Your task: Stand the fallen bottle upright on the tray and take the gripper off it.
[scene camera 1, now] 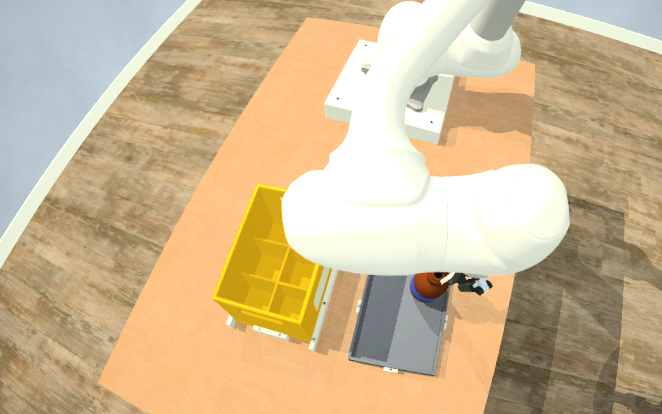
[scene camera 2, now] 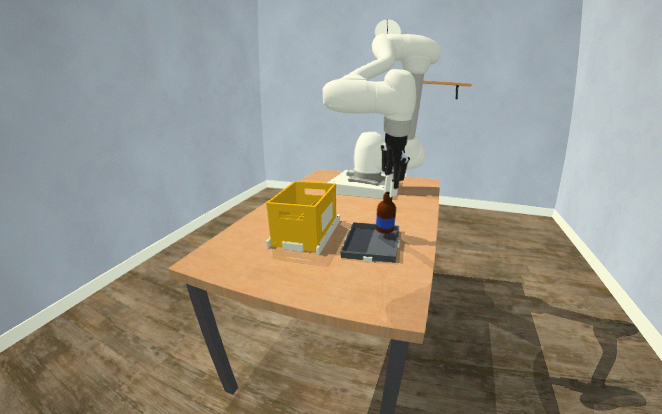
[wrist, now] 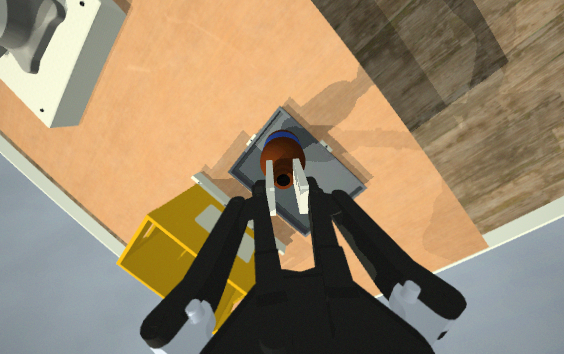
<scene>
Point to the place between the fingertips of my gripper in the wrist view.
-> At 282, 170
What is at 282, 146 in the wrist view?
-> A brown bottle.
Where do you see a brown bottle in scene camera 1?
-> At 425, 287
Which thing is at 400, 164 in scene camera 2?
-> My gripper.
</scene>
